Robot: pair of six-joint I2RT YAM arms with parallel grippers.
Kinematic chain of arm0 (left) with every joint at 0, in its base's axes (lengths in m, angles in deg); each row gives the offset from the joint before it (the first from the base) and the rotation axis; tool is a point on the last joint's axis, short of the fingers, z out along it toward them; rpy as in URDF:
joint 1: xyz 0 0 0.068 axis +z
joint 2: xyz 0.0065 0.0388 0.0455 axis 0.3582 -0.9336 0
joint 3: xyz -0.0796 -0.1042 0.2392 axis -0.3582 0.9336 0
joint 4: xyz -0.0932 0.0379 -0.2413 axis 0.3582 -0.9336 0
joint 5: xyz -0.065 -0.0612 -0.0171 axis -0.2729 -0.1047 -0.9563
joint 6: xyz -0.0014 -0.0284 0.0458 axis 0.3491 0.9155 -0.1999
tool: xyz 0 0 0 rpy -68.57 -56.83 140.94
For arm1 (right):
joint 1: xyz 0 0 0.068 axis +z
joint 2: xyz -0.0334 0.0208 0.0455 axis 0.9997 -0.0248 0
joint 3: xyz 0.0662 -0.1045 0.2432 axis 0.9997 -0.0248 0
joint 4: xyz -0.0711 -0.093 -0.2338 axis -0.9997 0.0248 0
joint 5: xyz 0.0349 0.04 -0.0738 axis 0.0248 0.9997 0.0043
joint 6: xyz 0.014 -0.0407 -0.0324 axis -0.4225 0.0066 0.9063
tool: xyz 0 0 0 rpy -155.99 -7.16 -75.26
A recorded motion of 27 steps. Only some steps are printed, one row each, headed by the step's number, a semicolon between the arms.
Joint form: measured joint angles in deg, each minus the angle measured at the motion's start. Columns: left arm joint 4, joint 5, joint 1, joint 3, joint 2, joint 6; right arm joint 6, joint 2, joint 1, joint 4, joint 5, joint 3.
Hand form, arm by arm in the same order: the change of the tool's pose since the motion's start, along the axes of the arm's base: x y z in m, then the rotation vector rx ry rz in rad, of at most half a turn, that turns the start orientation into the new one. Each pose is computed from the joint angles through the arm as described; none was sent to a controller.
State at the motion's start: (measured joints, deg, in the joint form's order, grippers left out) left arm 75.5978 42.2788 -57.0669 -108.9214 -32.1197 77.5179; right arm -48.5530 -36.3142 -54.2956 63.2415 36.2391 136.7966
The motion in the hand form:
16: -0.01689 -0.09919 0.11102 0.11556 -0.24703 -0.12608; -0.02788 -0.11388 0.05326 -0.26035 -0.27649 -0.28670
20: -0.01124 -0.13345 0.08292 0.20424 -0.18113 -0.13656; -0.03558 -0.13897 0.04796 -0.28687 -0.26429 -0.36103
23: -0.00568 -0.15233 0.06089 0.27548 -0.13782 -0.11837; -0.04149 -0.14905 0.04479 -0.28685 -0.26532 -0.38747
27: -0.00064 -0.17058 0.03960 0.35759 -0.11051 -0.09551; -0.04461 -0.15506 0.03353 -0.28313 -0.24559 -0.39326
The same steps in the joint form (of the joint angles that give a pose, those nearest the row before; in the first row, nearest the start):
16: -18.91 14.77 -14.18 -28.35 -3.30 -6.30; 10.14 20.48 -12.28 2.58 -18.40 -11.28
20: -23.54 17.25 -16.70 -35.28 -12.17 -4.90; 10.14 23.69 -16.07 2.58 -19.39 -15.04
23: -27.19 19.67 -17.77 -40.17 -18.29 -3.41; 10.14 25.66 -17.60 1.84 -19.30 -17.42
27: -31.36 22.88 -18.82 -45.88 -24.57 -2.25; 10.12 26.27 -18.69 0.50 -18.32 -20.19

